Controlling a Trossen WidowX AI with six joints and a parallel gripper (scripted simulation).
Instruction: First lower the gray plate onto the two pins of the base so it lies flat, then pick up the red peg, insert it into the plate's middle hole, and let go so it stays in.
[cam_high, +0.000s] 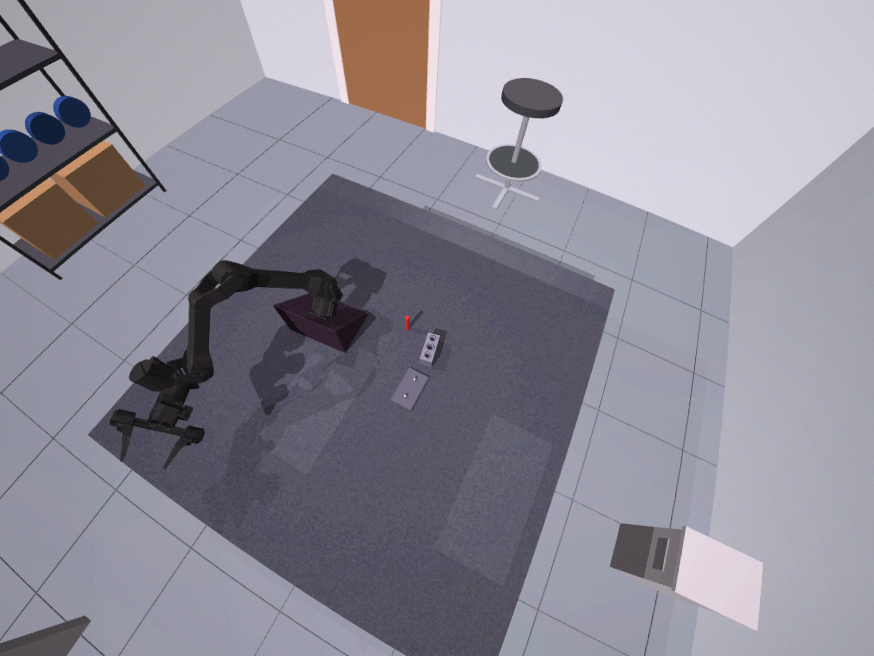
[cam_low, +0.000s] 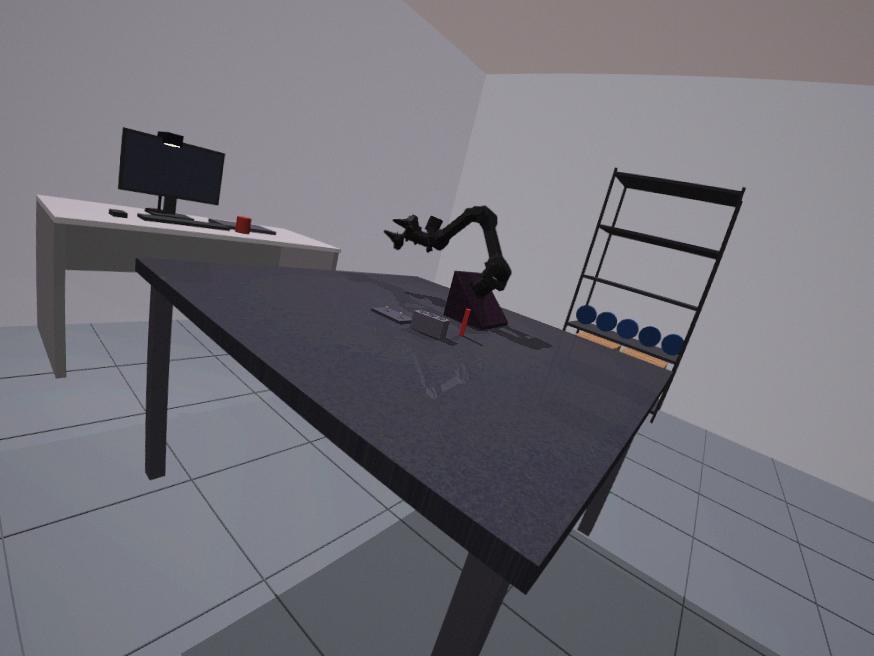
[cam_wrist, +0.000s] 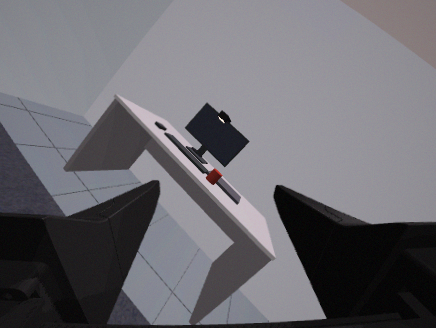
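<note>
Right now the gray plate is 460 mm ahead of my gripper tip, 590 mm to the left of it and 200 mm below it. From my gripper tip the other things lie so: flat base (450 mm ahead, 450 mm to the left, 230 mm below); red peg (360 mm ahead, 640 mm to the left, 200 mm below).
</note>
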